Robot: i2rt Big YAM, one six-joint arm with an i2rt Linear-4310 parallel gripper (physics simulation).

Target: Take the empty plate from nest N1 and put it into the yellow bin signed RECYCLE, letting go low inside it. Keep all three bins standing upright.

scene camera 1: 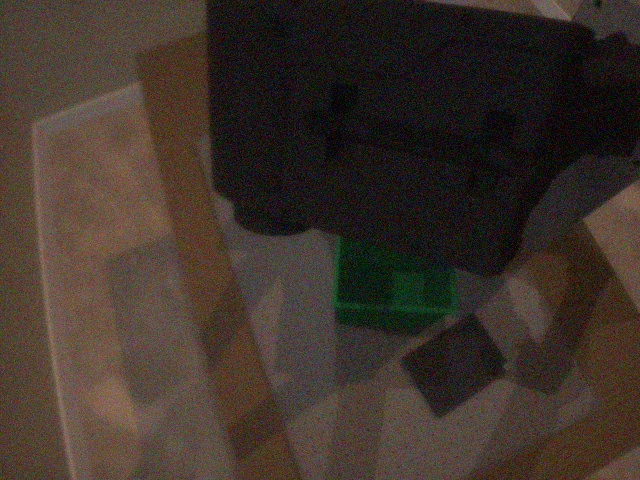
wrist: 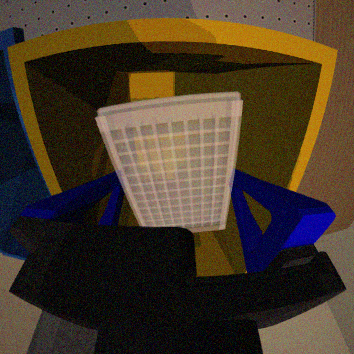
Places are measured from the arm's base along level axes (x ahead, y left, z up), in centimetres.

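Pixels of known places: gripper, between the fingertips: (wrist: pixel 176 175).
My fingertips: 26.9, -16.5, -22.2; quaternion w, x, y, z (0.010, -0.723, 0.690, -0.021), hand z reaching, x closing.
Behind a point stands the place of what it marks, as x, y, z.
My gripper (wrist: pixel 176 175) {26.9, -16.5, -22.3} has its blue fingers wide apart, against the two sides of the clear, gridded plate (wrist: pixel 175 165) {28.5, -16.3, -20.9}, and is shut on it. The plate is tilted in the wrist view and its wells look empty. Behind and around it shows the open mouth of the yellow bin (wrist: pixel 170 31) {35.5, -15.8, -17.5}, with dark inner walls; how deep the plate is in it I cannot tell. The bin's near side is hidden by the gripper. In scene camera 1 the dark gripper body hides the fingers, the plate and the yellow bin. The RECYCLE sign and nest N1 cannot be made out.
A blue bin (wrist: pixel 11 145) {28.0, 2.6, -26.0} stands close at the left of the yellow bin in the wrist view. A green bin (scene camera 1: pixel 395 310) {31.8, 18.4, -17.9} stands upright below the gripper body in scene camera 1, with a dark square (scene camera 1: pixel 452 364) {21.0, 27.7, -34.7} beside it. Wooden strips (scene camera 1: pixel 180 206) border the table.
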